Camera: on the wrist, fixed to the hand. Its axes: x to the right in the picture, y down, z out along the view.
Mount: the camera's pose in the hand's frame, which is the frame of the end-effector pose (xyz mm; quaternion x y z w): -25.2 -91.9 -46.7 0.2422 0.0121 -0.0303 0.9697
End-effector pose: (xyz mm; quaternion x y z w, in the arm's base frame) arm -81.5 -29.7 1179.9 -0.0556 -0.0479 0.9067 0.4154
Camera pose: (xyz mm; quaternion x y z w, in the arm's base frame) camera 10.1 12.8 1147.5 0.0372 0.1765 0.8775 0.4443
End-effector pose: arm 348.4 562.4 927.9 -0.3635 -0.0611 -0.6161 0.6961
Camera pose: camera 242.7 557.9 920.0 -0.1746 -0.2111 -0.6081 0.7451
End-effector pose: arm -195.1 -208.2 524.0 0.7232 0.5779 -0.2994 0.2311
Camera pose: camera -280.7 -173.3 576.1 0.7433 0.5126 -0.4285 0.0329
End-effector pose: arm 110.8 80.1 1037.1 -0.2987 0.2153 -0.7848 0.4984
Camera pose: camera 27.0 142.7 1055.1 -0.1660 0.0157 -0.8319 0.5293
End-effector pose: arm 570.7 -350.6 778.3 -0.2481 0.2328 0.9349 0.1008
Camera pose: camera 639.7 -295.0 719.9 -0.2345 0.4459 0.8441 0.1833
